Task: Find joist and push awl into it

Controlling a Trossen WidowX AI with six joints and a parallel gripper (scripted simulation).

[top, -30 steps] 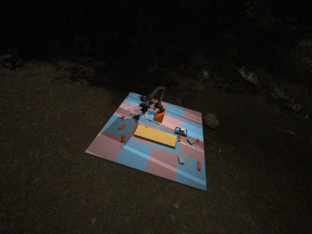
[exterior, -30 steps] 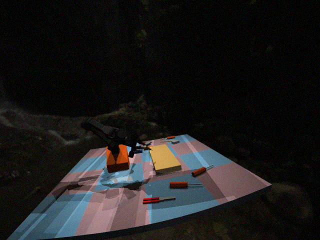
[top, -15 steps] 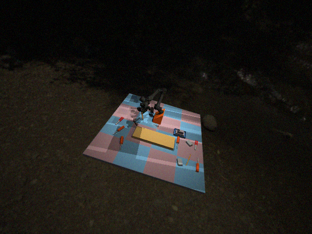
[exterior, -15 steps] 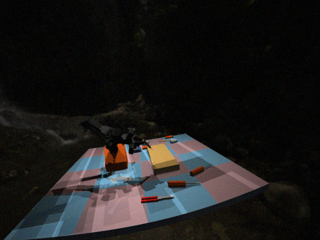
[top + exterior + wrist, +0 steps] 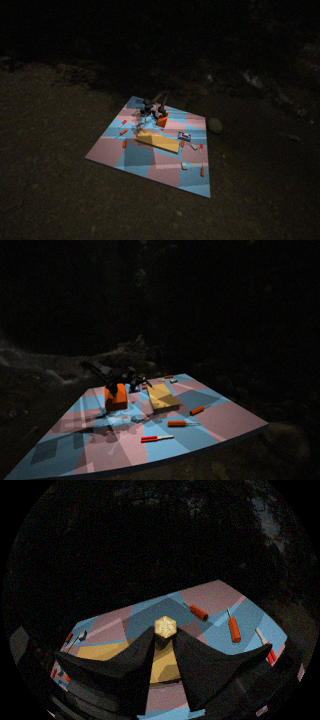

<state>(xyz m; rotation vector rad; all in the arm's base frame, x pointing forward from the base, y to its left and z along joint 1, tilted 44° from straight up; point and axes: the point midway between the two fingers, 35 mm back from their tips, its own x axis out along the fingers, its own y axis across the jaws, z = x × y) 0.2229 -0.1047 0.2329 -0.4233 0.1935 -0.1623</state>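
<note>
The awl is 5 cm below my gripper tip, 3 cm ahead of it and 1 cm to the left of it. Also, from my gripper tip: blue tray: 55 cm to the left, 23 cm below, 8 cm behind; then stud finder: 54 cm to the left, 20 cm below, 8 cm behind.
</note>
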